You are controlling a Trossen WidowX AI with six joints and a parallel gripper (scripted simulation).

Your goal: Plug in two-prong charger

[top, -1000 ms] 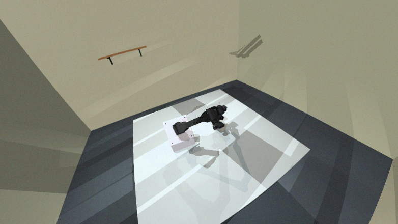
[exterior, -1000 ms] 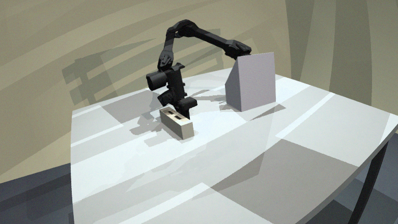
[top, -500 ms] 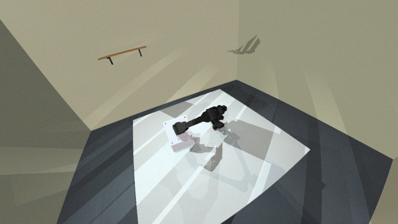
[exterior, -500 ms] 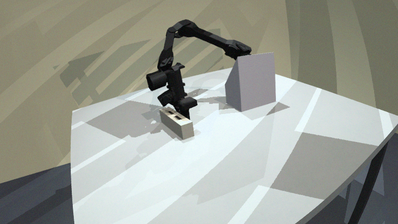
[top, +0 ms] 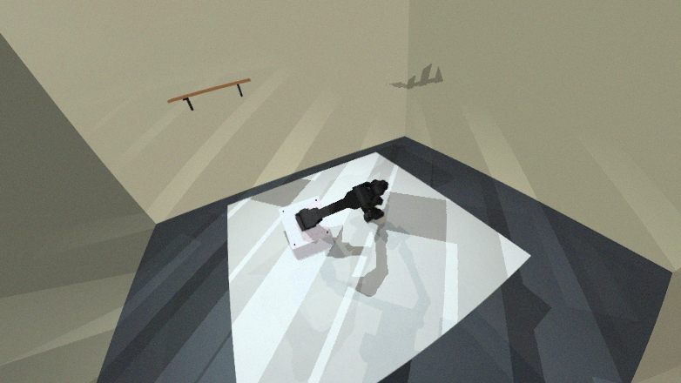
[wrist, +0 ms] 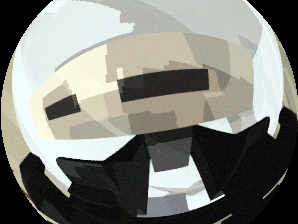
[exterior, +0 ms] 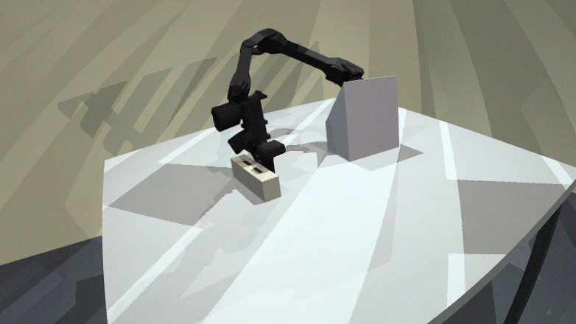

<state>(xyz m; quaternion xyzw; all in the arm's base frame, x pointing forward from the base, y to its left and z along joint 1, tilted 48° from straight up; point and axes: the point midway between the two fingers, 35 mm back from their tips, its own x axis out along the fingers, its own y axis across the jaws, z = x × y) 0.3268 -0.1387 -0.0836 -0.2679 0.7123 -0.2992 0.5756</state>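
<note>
Right now the black two-prong charger is 2 cm ahead of my gripper tip and 1 cm above it.
</note>
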